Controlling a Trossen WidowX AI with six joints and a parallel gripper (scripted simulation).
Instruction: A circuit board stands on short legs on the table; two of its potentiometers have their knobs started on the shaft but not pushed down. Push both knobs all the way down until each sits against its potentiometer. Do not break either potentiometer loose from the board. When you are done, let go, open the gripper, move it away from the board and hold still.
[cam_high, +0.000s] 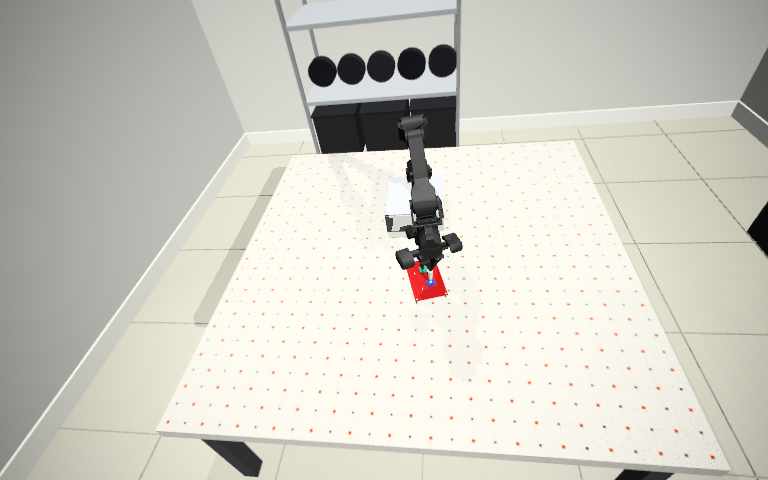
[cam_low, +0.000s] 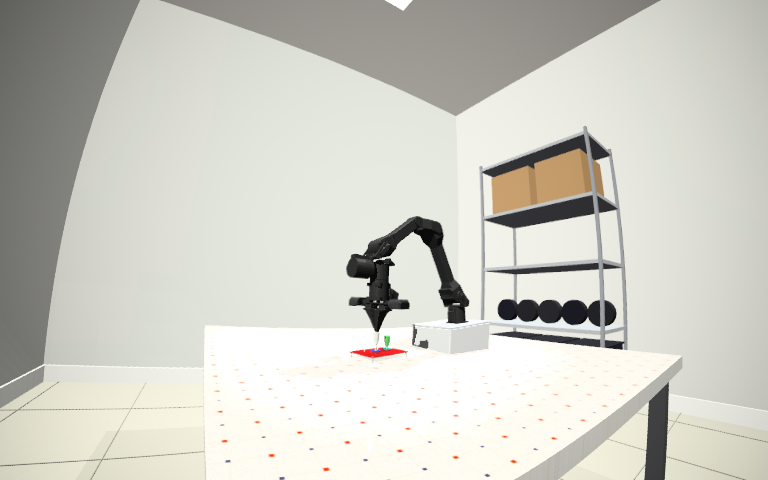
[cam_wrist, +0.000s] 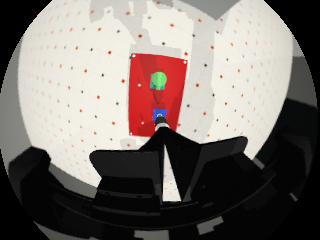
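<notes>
Now: gripper tip 2 cm above the pale knob. Round my gripper tip: green knob 5 cm behind, 3 cm to the right, 3 cm below.
</notes>
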